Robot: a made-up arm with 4 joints. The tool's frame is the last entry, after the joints. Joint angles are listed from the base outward. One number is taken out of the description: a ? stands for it. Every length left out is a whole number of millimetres.
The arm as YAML. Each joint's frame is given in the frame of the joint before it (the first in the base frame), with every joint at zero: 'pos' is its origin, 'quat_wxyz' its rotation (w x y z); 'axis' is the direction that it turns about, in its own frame. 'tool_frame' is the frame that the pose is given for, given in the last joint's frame.
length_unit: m
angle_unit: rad
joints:
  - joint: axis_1
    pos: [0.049, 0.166, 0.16]
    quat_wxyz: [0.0, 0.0, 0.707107, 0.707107]
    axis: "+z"
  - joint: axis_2
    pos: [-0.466, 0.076, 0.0]
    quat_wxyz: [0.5, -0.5, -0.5, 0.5]
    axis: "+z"
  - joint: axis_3
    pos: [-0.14, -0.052, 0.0]
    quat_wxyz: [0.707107, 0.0, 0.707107, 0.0]
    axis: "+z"
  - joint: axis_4
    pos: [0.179, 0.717, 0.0]
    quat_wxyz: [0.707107, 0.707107, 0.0, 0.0]
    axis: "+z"
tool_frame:
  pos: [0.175, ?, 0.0]
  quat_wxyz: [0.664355, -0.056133, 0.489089, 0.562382]
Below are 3 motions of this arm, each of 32 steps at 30 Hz.
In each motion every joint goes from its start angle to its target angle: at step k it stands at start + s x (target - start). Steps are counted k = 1, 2, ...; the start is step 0. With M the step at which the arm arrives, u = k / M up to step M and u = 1 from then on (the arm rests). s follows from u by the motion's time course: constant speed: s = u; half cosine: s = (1 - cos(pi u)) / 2; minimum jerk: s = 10 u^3 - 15 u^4 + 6 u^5.
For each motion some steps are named. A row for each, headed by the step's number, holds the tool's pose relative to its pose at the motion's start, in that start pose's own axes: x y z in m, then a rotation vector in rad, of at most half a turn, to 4 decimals.
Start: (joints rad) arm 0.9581 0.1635 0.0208 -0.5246
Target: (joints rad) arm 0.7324 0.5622 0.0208 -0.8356
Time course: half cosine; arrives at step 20
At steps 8, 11, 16, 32:
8: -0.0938 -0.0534 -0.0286 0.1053 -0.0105 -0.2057
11: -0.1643 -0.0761 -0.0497 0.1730 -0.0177 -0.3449
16: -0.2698 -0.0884 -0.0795 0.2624 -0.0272 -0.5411
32: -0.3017 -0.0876 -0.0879 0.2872 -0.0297 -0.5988

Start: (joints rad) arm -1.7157 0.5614 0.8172 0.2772
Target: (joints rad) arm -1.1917 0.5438 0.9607 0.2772
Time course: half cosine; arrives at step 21
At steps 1, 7, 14, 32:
1: -0.0010 -0.0012 -0.0014 -0.0012 0.0023 -0.0004
7: -0.0514 -0.0552 -0.0579 -0.0533 0.1018 -0.0168
14: -0.1816 -0.1726 -0.1511 -0.1510 0.3089 -0.0577
32: -0.2595 -0.2329 -0.1838 -0.1954 0.4138 -0.0823

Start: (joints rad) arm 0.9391 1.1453 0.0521 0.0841
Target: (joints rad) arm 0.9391 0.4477 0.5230 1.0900
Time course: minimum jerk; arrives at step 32
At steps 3, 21, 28, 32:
3: 0.0045 0.0036 0.0007 -0.0039 0.0004 0.0087
21: 0.2743 0.5241 0.1132 -0.6444 -0.0787 0.8847
28: 0.2661 0.6774 0.1316 -0.8913 -0.1389 1.0828
32: 0.2642 0.6887 0.1323 -0.9114 -0.1442 1.0969

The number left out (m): 0.125
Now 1 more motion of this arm.
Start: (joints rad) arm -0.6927 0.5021 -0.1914 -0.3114
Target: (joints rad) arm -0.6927 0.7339 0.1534 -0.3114
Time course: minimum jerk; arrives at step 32
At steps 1, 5, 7, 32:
1: 0.0000 0.0000 -0.0001 0.0001 0.0001 0.0000
5: -0.0012 0.0008 -0.0089 0.0055 0.0111 -0.0002
7: -0.0031 0.0020 -0.0219 0.0136 0.0273 -0.0005
32: -0.1029 0.0481 -0.2876 0.2099 0.3565 -0.0300

